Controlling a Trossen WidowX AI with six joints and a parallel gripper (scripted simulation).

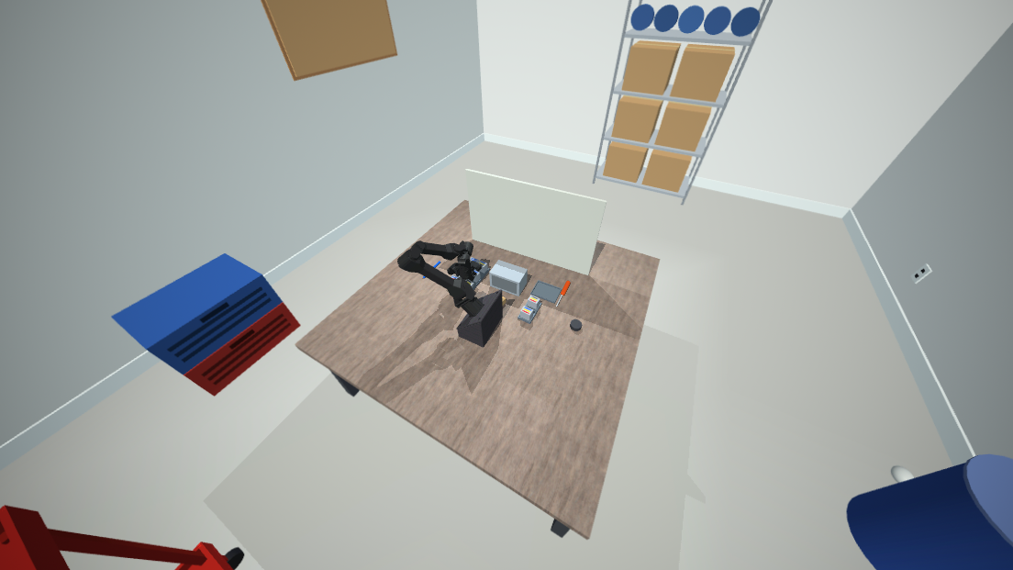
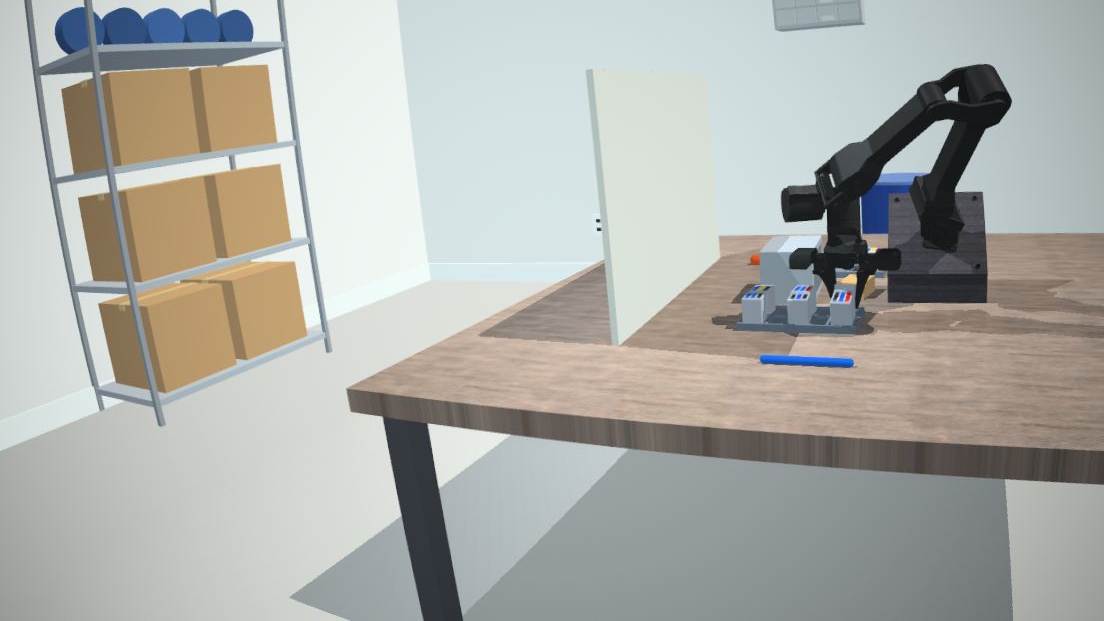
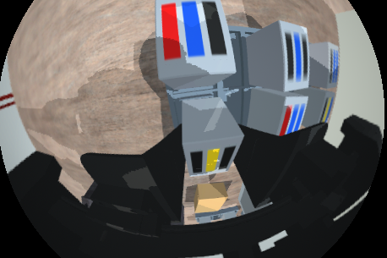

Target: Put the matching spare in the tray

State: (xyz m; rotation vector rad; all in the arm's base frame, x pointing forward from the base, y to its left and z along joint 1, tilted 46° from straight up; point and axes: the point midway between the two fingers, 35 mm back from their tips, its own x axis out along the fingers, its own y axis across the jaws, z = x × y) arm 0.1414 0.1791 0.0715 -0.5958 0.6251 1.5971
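Right now the flat grey tray is 190 mm ahead of my gripper tip, 340 mm to the right of it and 10 mm below it. The rest, counted from my gripper tip: tan block (10 mm ahead, 170 mm to the right); then blue pen (10 mm ahead, 250 mm to the left, 10 mm below); then grey mounted unit (140 mm ahead, 150 mm to the right, 30 mm above).
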